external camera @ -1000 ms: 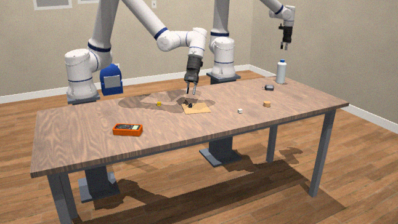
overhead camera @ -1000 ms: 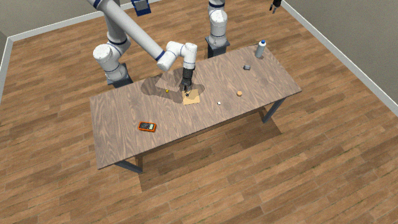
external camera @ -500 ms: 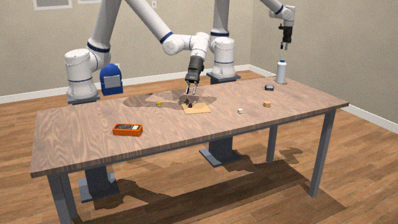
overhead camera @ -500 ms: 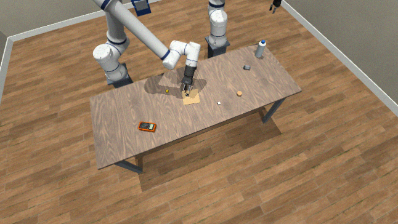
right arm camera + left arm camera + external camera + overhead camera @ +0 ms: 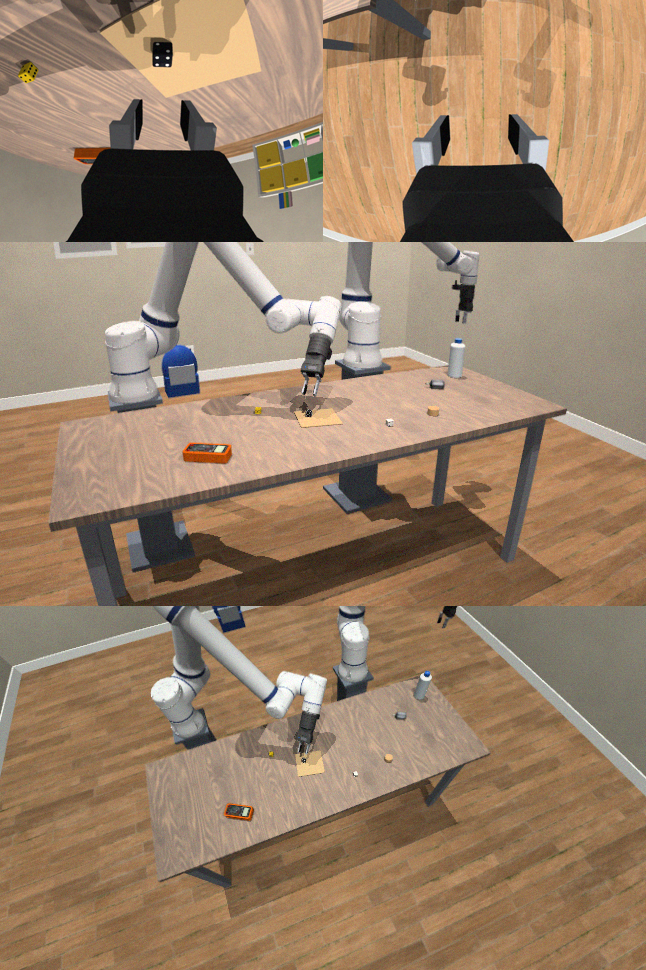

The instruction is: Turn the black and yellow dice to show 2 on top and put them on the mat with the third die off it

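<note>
My right gripper is now 8 cm above the black die, 1 cm to the left of it and 1 cm short of it. The rest, counted from my right hand: tan mat: 9 cm below, 3 cm ahead, 1 cm to the left; then white die: 20 cm to the left, 19 cm ahead, 9 cm below; then yellow die: 16 cm to the right, 10 cm behind, 9 cm below.
</note>
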